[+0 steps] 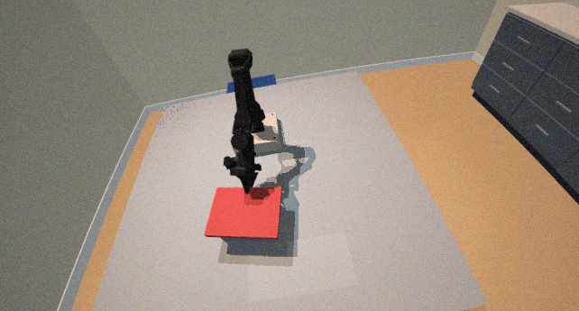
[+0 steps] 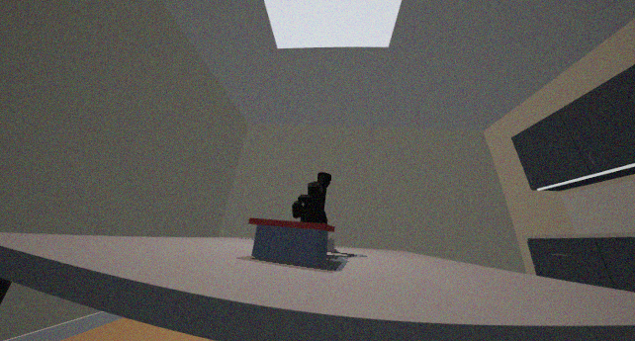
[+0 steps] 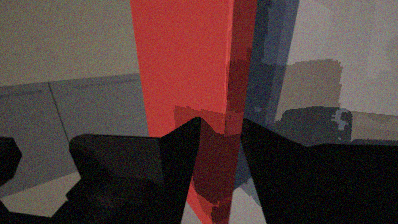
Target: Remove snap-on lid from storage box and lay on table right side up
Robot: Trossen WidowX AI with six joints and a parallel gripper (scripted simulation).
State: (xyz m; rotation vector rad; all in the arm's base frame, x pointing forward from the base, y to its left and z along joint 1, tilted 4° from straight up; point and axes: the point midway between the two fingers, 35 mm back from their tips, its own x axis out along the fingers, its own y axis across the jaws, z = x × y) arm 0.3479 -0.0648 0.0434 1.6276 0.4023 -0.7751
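The red lid is 70 mm ahead of my gripper tip, 20 mm to the right of it and 10 mm above it. Round my gripper tip: blue-grey storage box (70 mm ahead, 20 mm to the right, 50 mm below).
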